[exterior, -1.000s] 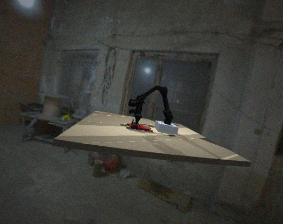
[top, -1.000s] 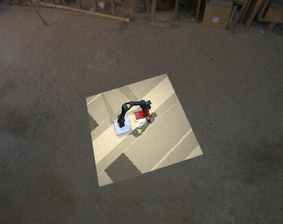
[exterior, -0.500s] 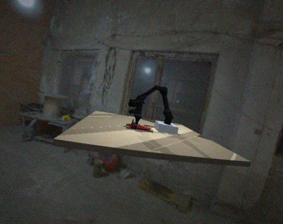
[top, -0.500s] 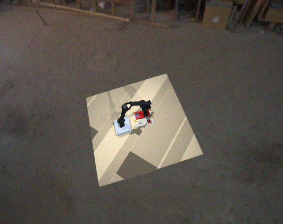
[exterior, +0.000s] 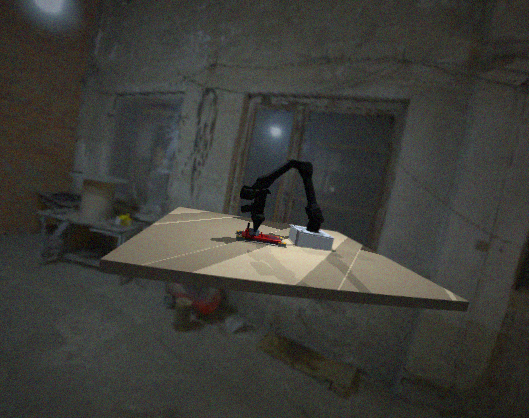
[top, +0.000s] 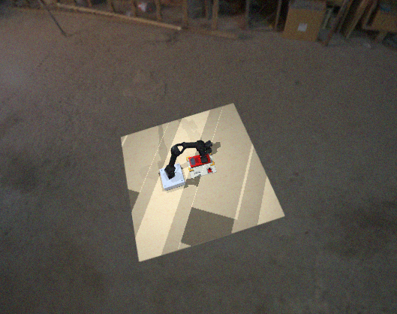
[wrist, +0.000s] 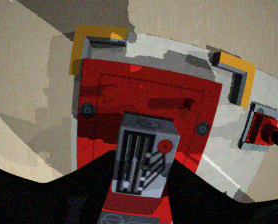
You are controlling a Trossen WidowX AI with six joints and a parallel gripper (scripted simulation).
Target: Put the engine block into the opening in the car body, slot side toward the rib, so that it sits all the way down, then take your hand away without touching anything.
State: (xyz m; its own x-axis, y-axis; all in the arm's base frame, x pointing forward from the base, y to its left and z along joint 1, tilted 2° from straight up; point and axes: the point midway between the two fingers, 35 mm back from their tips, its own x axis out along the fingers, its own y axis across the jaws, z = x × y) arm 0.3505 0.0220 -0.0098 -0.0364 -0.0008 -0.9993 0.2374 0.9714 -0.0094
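The engine block is 10 mm below my gripper tip.
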